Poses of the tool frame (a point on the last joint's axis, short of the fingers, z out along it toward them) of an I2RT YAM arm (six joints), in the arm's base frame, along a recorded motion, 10 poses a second.
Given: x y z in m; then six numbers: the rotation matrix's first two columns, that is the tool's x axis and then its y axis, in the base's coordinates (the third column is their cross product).
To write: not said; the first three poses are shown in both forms.
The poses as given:
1: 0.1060 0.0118 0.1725 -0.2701 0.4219 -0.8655 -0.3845 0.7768 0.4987
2: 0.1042 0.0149 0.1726 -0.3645 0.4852 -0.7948 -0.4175 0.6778 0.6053
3: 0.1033 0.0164 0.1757 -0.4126 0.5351 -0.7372 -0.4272 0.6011 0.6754
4: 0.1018 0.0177 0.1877 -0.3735 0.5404 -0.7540 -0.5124 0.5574 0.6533
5: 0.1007 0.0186 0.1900 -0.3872 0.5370 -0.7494 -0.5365 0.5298 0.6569
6: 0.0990 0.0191 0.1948 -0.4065 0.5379 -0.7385 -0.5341 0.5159 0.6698
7: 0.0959 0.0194 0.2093 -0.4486 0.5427 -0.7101 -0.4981 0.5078 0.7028
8: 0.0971 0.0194 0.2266 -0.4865 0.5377 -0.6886 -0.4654 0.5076 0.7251
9: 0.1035 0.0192 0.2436 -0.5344 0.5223 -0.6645 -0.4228 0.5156 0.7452
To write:
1:
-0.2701 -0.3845 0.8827
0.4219 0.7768 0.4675
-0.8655 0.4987 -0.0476
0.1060 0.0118 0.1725

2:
-0.3645 -0.4175 0.8324
0.4852 0.6778 0.5525
-0.7948 0.6053 -0.0445
0.1042 0.0149 0.1726

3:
-0.4126 -0.4272 0.8045
0.5351 0.6011 0.5936
-0.7372 0.6754 -0.0194
0.1033 0.0164 0.1757

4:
-0.3735 -0.5124 0.7733
0.5404 0.5574 0.6304
-0.7540 0.6533 0.0687
0.1018 0.0177 0.1877

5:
-0.3872 -0.5365 0.7498
0.5370 0.5298 0.6564
-0.7494 0.6569 0.0830
0.1007 0.0186 0.1900

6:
-0.4065 -0.5341 0.7413
0.5379 0.5159 0.6667
-0.7385 0.6698 0.0776
0.0990 0.0191 0.1948

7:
-0.4486 -0.4981 0.7420
0.5427 0.5078 0.6690
-0.7101 0.7028 0.0425
0.0959 0.0194 0.2093

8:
-0.4865 -0.4654 0.7394
0.5377 0.5076 0.6732
-0.6886 0.7251 0.0033
0.0971 0.0194 0.2266

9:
-0.5344 -0.4228 0.7318
0.5223 0.5156 0.6792
-0.6645 0.7452 -0.0547
0.1035 0.0192 0.2436

